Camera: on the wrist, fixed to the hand. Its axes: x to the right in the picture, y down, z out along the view.
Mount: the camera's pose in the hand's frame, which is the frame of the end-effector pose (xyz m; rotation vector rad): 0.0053 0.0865 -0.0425 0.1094 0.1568 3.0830
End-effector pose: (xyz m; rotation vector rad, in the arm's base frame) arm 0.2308 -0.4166 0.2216 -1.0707 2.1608 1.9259
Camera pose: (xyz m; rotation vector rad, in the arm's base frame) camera 0.1985 -0.4585 0.3023 -1.4990 -0.8831 -0.0038
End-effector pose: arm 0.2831 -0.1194 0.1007 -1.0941 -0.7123 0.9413
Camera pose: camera 0.2983 -0.1178 0.0054 0.8419 -1.3619 -1.7695
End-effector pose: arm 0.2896 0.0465 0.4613 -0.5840 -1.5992 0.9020
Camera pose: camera 0.3210 0.1110 0.3968 1.7981 -0.7156 -1.5497
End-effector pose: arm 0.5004 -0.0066 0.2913 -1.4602 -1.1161 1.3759
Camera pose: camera 0.5485 -0.0245 0.2096 1.1428 -1.4739 -0.9955
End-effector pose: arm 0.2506 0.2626 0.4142 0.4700 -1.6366 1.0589
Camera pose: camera 0.2078 0.3442 0.3855 1.7305 0.4351 -1.4735
